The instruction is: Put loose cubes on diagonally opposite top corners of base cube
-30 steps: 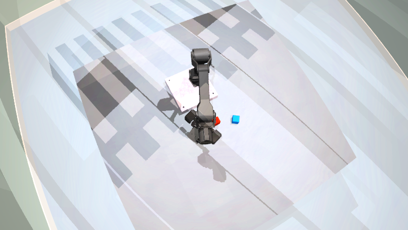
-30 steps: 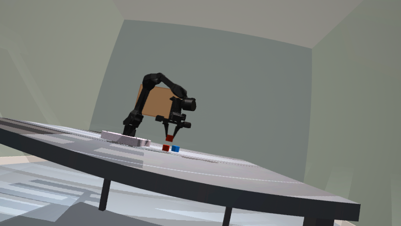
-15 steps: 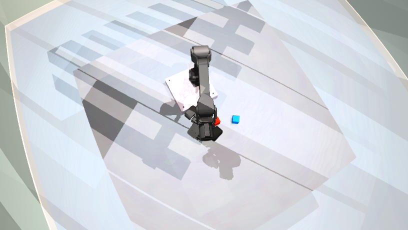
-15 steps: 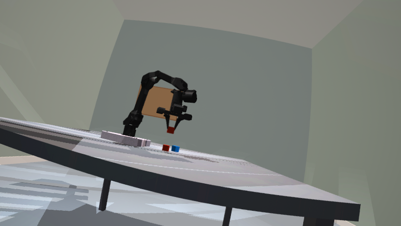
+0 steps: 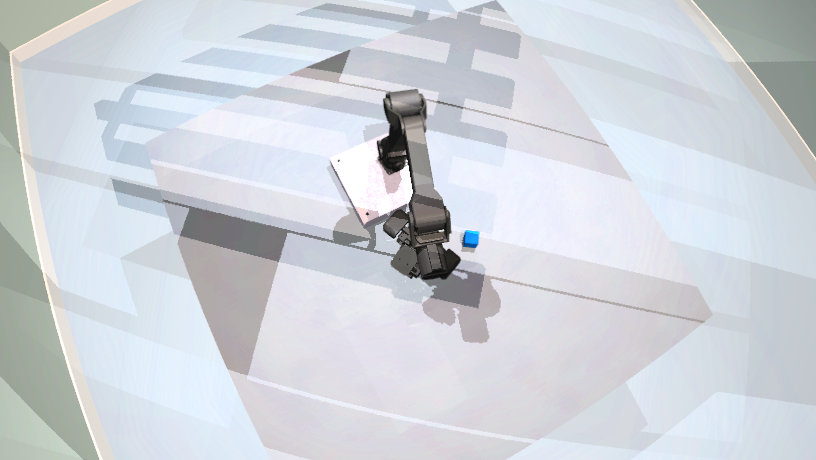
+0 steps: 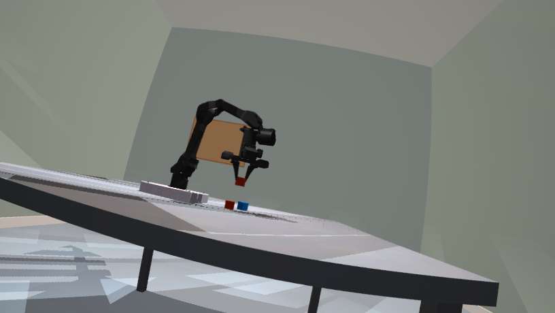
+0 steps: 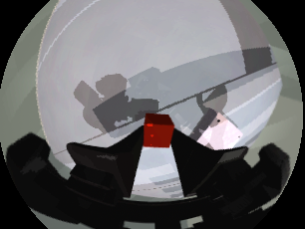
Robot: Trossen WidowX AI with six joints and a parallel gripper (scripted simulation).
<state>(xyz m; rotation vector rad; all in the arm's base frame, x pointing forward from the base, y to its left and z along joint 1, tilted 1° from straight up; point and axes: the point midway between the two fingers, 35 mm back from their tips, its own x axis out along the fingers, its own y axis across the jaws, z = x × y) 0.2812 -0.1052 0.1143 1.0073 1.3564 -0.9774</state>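
The blue cube is 16 cm to the left of my gripper tip, 10 cm below it and 2 cm ahead of it. From my gripper tip the other things lie so: red cube: right at my gripper tip.
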